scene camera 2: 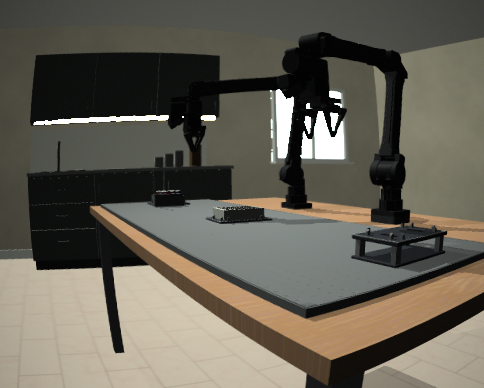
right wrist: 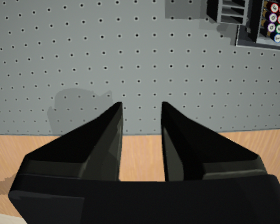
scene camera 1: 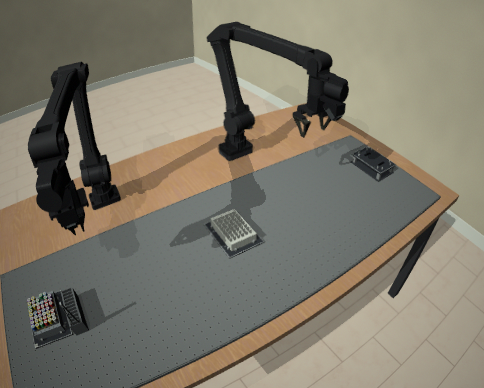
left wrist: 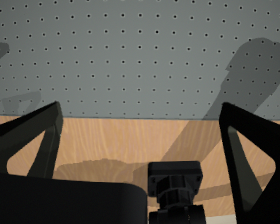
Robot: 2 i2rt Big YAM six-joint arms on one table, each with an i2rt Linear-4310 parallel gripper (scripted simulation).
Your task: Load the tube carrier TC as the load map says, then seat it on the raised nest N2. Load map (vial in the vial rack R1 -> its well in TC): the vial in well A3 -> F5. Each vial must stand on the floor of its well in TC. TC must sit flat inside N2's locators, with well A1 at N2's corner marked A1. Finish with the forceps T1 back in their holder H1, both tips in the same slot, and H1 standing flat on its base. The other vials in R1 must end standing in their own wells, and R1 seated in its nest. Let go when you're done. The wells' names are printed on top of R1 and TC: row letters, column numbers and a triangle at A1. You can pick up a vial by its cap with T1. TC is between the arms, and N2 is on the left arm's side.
Labels:
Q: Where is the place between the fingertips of my right gripper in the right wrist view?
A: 142,111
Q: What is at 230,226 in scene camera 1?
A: A tube carrier TC.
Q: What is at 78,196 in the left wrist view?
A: My left gripper.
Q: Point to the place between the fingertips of my left gripper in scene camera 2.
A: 321,138

